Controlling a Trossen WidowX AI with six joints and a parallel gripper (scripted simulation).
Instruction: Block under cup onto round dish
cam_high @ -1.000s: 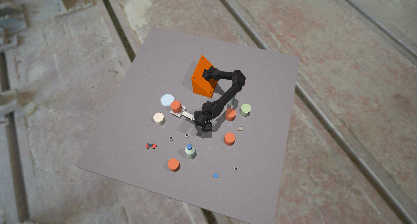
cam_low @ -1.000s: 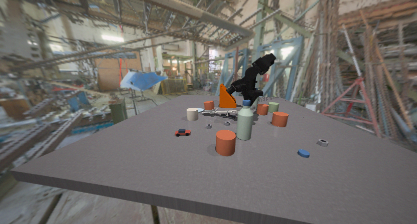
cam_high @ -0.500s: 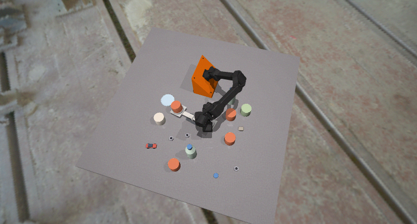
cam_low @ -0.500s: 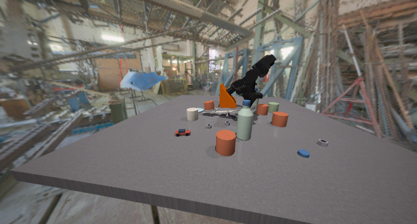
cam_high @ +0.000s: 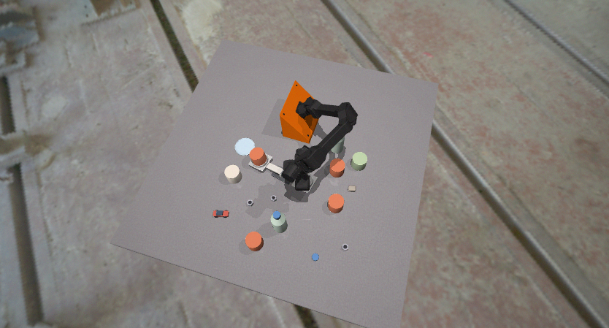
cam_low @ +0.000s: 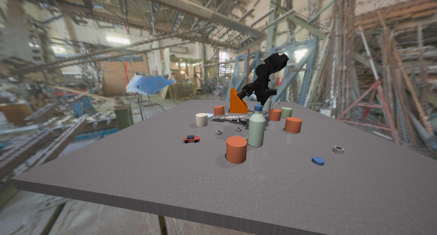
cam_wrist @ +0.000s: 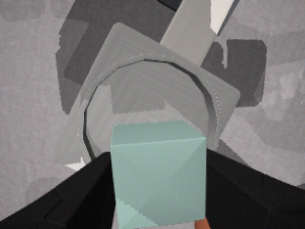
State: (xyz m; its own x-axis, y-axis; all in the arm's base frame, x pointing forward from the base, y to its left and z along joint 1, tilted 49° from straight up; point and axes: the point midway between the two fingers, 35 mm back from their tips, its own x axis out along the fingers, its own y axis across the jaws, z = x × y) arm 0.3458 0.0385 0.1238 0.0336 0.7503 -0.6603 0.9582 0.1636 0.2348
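Right now my gripper tip is 360 mm to the left of the pale blue round dish, 130 mm past it and 120 mm above it. The rest, counted from my gripper tip: green cup (240 mm to the left, 190 mm behind, 80 mm below); cream cup (360 mm to the right, 80 mm below, 40 mm ahead); blue disc (300 mm ahead, 140 mm to the left, 120 mm below).
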